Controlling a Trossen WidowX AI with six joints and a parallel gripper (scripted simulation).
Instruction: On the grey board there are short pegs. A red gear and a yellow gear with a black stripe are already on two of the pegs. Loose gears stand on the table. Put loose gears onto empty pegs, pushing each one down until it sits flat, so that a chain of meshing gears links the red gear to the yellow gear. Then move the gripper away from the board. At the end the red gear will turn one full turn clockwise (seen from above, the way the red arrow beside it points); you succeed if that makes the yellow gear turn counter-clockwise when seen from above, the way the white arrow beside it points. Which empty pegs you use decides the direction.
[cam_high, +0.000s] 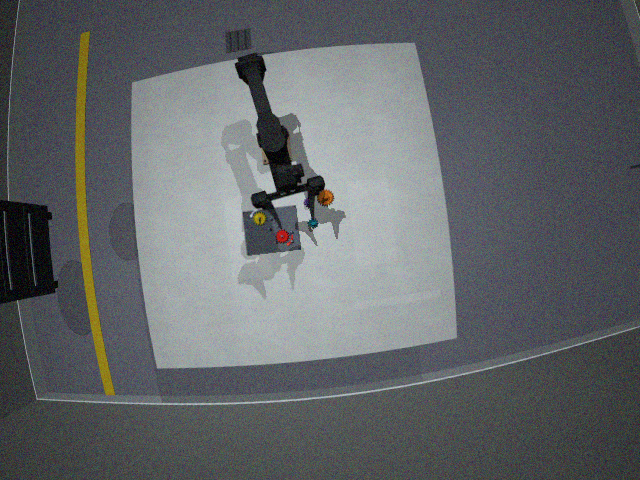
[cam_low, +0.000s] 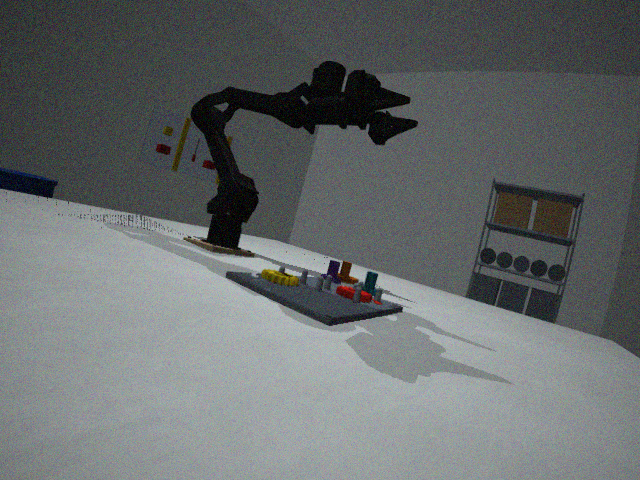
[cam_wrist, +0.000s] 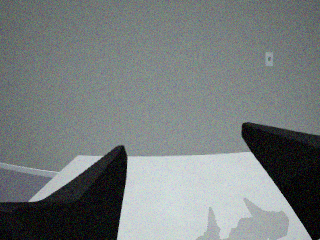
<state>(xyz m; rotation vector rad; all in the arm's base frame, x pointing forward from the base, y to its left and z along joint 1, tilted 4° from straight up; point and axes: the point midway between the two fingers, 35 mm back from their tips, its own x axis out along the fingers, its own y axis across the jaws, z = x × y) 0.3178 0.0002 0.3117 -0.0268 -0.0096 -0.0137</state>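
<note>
Right now my gripper tip is 32 cm above the teal gear, 4 cm to the right of it and 1 cm past it. From my gripper tip the other things lie so: purple gear 32 cm below, 10 cm behind, 4 cm to the left; red arrow 33 cm below, 7 cm to the right, 2 cm ahead; red gear 32 cm below, 9 cm to the right.
</note>
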